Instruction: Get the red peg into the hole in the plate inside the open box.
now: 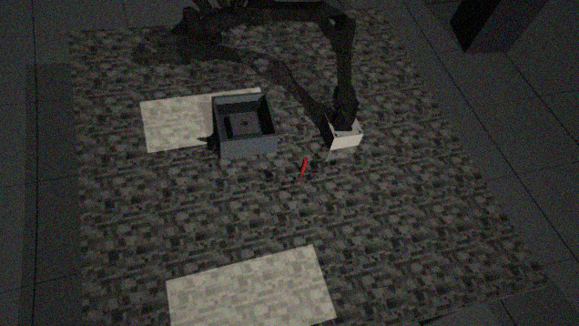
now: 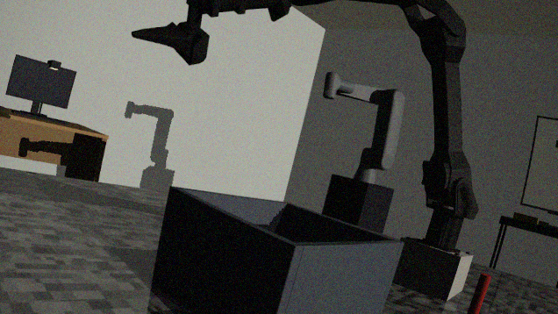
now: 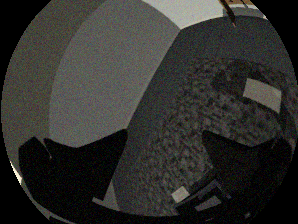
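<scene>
The red peg is 37 cm behind my gripper tip, 32 cm to the left of it and 25 cm below it. Round my gripper tip: plate 25 cm below, 19 cm behind, 14 cm to the left; grey box 27 cm below, 19 cm behind, 14 cm to the left.
</scene>
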